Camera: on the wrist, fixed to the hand. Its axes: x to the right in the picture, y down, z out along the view.
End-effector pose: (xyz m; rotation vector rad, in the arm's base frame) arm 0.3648 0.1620 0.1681 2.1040 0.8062 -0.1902
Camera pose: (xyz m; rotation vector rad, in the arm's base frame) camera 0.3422 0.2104 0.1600 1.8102 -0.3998 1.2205
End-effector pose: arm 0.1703 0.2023 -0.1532 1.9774 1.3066 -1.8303
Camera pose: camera 0.1689 0.2531 -0.1348 2.1732 0.1305 -0.3196
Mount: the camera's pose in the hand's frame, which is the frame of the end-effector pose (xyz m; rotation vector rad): 0.0088 -0.0399 -0.0353 -0.4647 0.5712 1.3623
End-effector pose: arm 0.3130 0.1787 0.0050 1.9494 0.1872 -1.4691
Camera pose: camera 0.3246 0.2274 -0.0153 1.4406 -0.4476 0.0303
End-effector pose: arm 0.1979 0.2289 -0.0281 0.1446 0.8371 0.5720
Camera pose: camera 0.1934 0.1966 -0.0711 0.1088 1.0569 2.1430
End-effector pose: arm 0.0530 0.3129 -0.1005 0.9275 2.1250 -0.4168
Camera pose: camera 0.0016 0.3094 -0.0843 2.0145 1.3854 1.0624
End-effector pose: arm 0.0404 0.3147 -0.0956 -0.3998 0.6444 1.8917
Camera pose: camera 0.0729 0.3122 -0.1386 0.7419 -0.7334 -2.4972
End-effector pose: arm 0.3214 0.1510 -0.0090 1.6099 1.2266 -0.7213
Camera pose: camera 0.2835 0.1886 -0.0167 1.8039 0.3303 0.8524
